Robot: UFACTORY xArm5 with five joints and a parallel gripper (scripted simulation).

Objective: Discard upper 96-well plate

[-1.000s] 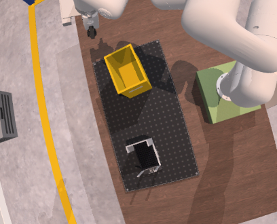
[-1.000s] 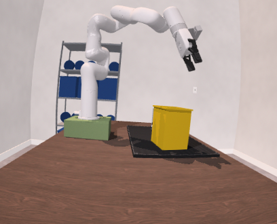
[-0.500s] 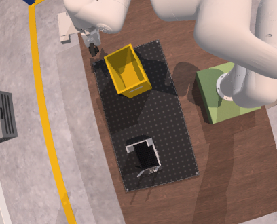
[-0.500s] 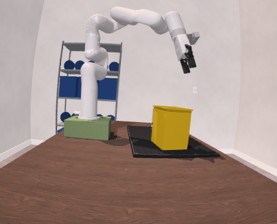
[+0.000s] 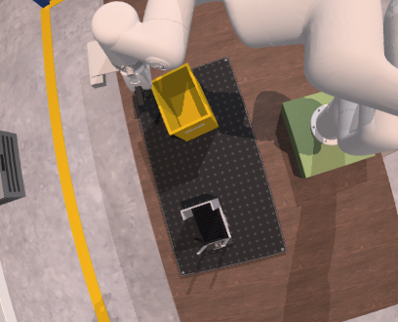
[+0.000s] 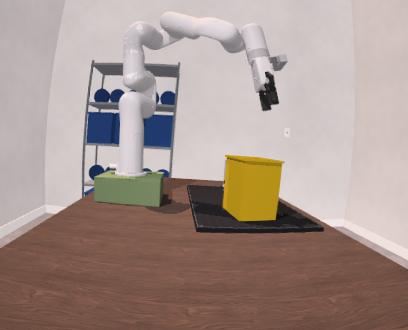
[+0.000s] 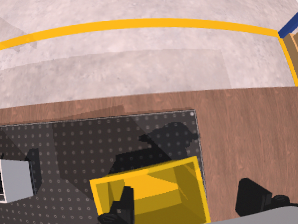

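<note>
Right now my hand is 50 mm past the black 96-well plate, 390 mm to the right of it and 310 mm above it. From my hand the other things lie so: white well plate: 50 mm behind, 390 mm to the left, 330 mm below; then yellow plastics bin W1: 40 mm behind, 10 mm to the left, 260 mm below.
</note>
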